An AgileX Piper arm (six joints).
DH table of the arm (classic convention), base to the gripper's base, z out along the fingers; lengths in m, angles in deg. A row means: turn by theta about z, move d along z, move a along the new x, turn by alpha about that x. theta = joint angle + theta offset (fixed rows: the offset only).
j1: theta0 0  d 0.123  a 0  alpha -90
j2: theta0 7.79  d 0  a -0.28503  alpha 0
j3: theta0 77.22  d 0  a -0.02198  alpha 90
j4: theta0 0  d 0.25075  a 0  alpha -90
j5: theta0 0  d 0  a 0  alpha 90
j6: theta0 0  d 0.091  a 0  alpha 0
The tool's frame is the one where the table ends.
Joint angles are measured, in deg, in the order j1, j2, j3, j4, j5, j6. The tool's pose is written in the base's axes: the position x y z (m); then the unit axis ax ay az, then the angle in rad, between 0 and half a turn. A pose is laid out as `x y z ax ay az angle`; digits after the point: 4 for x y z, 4 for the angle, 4 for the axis.
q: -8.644, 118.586, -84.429, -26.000, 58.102, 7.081
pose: 0.3971 -0.0946 0.1654 0.0200 0.9808 -0.1941 3.1004
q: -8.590, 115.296, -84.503, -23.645, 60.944, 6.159
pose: 0.3897 -0.0911 0.1876 0.0320 0.9827 -0.1824 3.0938
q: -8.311, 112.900, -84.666, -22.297, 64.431, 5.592
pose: 0.3821 -0.0873 0.2041 0.0394 0.9835 -0.1765 3.1101
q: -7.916, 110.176, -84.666, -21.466, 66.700, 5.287
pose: 0.3748 -0.0830 0.2220 0.0439 0.9839 -0.1733 3.1019
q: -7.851, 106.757, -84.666, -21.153, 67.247, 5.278
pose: 0.3675 -0.0812 0.2444 0.0501 0.9835 -0.1738 3.0524
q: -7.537, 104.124, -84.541, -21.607, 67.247, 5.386
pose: 0.3617 -0.0790 0.2612 0.0507 0.9825 -0.1793 3.0084
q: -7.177, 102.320, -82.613, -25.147, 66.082, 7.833
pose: 0.3554 -0.0804 0.2660 0.0559 0.9770 -0.2056 2.9825
